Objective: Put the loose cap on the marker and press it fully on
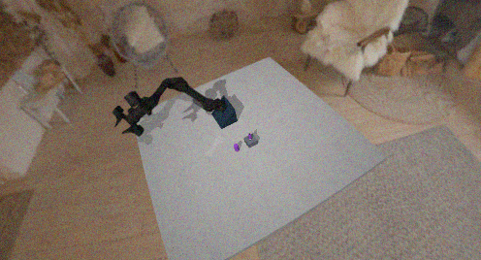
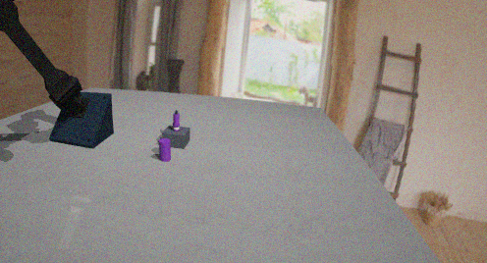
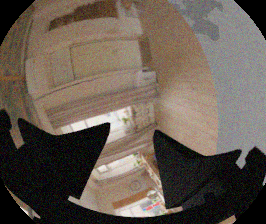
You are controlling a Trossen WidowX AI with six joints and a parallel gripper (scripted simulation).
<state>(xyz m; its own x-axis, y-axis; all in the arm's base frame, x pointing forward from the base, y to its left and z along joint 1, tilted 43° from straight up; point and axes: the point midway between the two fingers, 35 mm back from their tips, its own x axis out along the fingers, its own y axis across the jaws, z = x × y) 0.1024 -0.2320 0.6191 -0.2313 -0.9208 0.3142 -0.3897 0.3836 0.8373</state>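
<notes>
The purple cap is 540 mm to the left of my gripper tip, 350 mm below it and 230 mm ahead of it. From my gripper tip the other things lie so: purple marker (640 mm to the left, 300 mm below, 230 mm ahead); holder block (640 mm to the left, 350 mm below, 230 mm ahead).
</notes>
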